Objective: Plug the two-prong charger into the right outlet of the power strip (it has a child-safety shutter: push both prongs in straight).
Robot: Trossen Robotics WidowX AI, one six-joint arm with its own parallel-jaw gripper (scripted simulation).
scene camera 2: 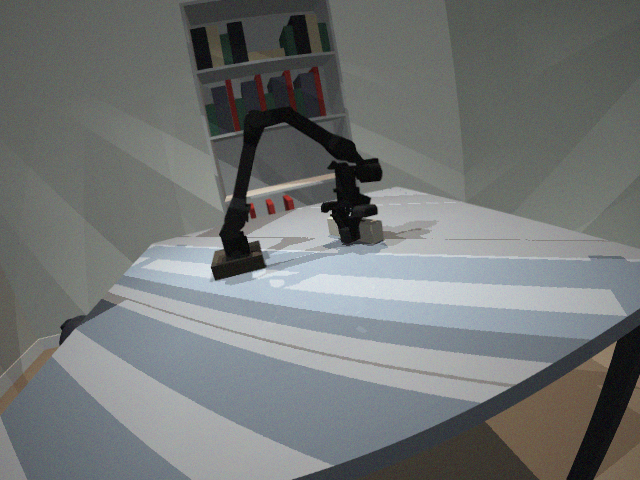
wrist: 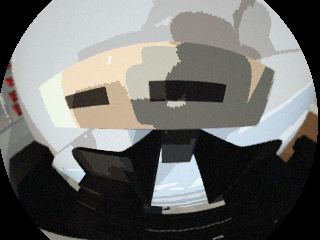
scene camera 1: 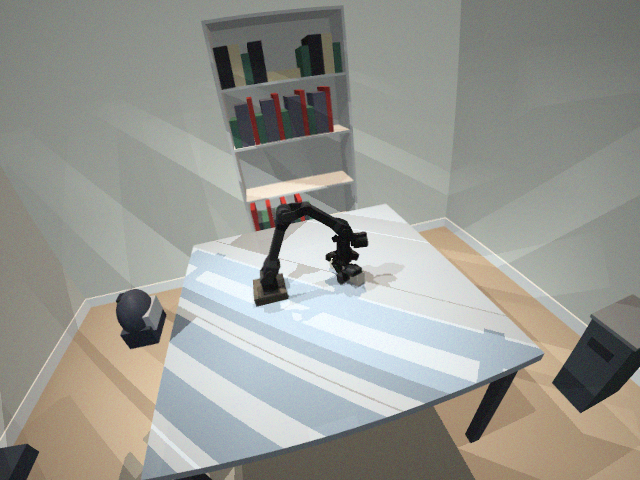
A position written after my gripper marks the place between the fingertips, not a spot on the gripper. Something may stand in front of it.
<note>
In view: my gripper (scene camera 2: pixel 349 237) and a grey charger (wrist: pixel 177 145).
My gripper shows as well in the wrist view (wrist: pixel 174 128).
</note>
